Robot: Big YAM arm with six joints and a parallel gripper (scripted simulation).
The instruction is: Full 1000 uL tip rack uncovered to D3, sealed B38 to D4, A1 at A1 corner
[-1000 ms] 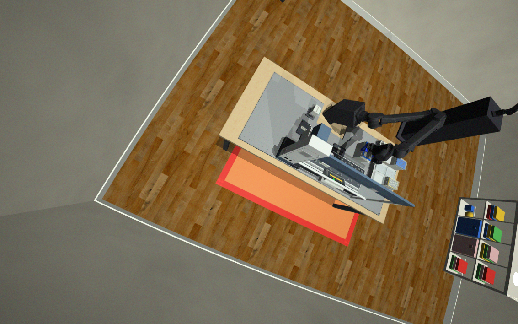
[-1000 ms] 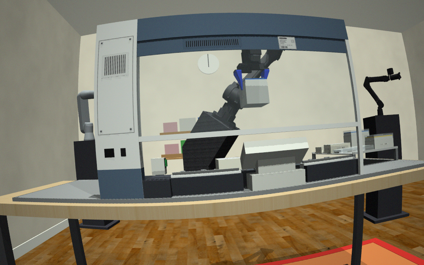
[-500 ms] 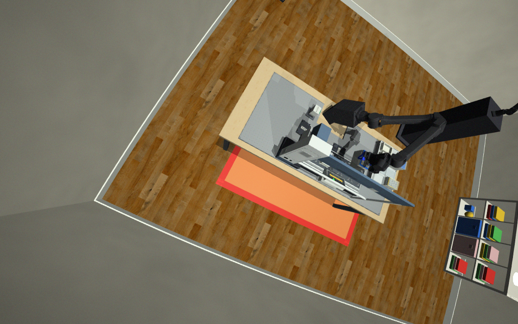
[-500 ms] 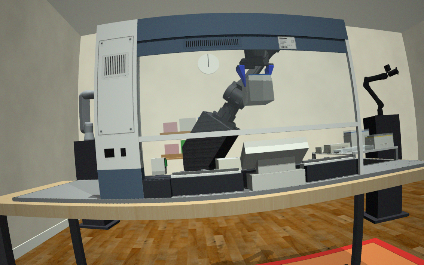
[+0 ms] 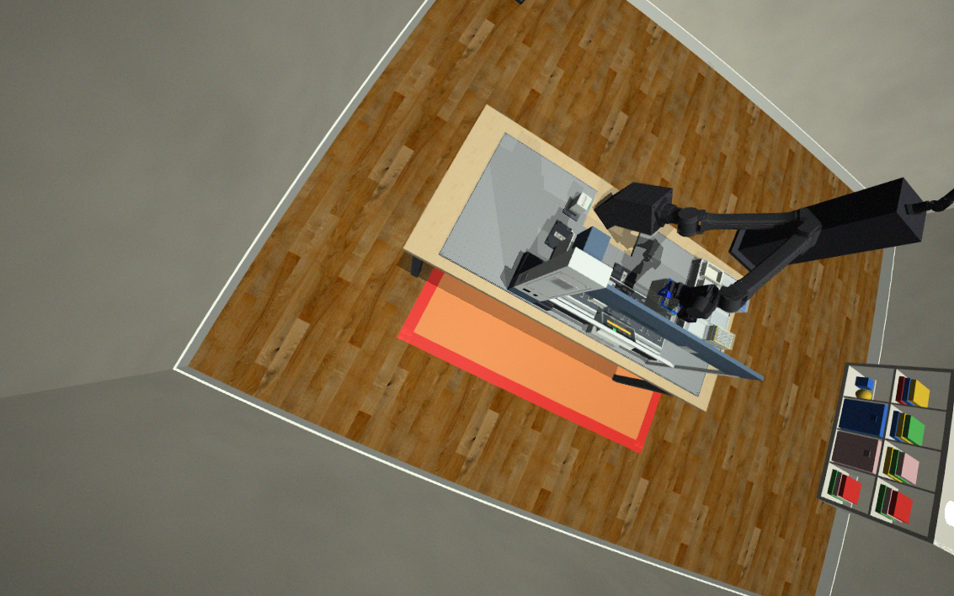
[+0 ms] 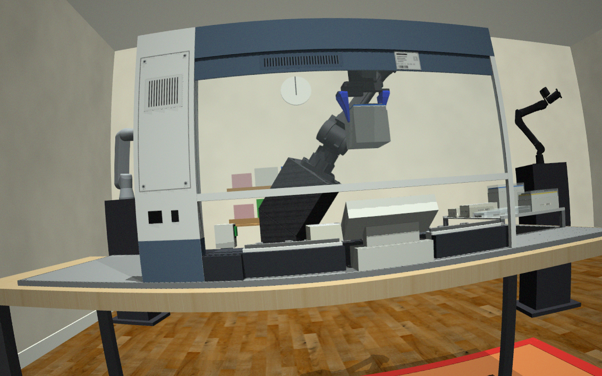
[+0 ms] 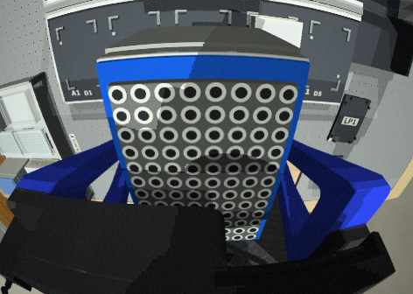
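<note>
My hand is 10 mm to the left of the blue tip rack and 10 mm past it. From my hand the other things lie so: crossbar: 190 mm ahead, 180 mm below, 20 mm to the right; then clear front panel: 190 mm ahead, 20 mm to the right, 20 mm below; then top beam: 190 mm ahead, 160 mm above, 20 mm to the right.
</note>
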